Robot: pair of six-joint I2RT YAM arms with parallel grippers.
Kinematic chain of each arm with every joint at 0, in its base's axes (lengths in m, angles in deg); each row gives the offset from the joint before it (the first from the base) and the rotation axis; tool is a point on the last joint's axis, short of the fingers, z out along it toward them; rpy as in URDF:
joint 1: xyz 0 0 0.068 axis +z
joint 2: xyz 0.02 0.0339 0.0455 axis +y
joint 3: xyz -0.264 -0.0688 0 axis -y
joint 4: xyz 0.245 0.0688 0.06 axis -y
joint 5: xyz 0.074 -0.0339 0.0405 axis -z
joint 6: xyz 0.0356 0 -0.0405 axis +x
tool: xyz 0 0 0 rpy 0 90 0
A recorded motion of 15 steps. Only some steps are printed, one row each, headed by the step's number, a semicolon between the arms.
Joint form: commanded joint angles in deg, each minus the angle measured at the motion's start. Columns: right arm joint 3, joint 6, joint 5, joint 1, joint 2, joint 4; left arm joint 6, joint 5, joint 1, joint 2, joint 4, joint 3.
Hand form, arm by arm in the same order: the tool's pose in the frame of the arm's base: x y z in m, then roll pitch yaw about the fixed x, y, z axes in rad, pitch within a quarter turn. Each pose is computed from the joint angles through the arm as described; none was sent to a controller.
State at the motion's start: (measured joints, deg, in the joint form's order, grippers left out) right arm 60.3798 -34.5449 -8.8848 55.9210 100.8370 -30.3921; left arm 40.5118 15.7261 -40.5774 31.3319 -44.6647 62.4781
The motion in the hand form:
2: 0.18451 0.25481 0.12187 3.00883 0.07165 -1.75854; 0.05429 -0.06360 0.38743 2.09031 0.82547 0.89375
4: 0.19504 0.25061 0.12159 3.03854 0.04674 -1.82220; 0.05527 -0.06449 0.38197 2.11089 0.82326 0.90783
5: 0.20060 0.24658 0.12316 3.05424 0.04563 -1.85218; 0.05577 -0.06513 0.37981 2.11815 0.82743 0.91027
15: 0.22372 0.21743 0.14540 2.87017 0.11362 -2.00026; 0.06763 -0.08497 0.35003 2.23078 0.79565 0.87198
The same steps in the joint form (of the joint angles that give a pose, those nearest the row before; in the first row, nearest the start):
2: 1.47 8.17 0.25 -2.80 6.85 -13.46; 5.15 2.99 -1.09 0.97 -5.12 -1.21
4: 2.40 10.19 2.40 -4.54 7.54 -13.99; 5.25 3.02 -1.08 0.68 -5.08 -2.38
5: 2.46 10.81 3.25 -5.68 7.28 -13.95; 5.06 3.27 -1.08 0.58 -4.86 -2.91
15: 3.61 10.51 -7.94 -13.63 4.07 -18.97; 8.37 6.41 -3.81 2.86 -2.26 -8.95

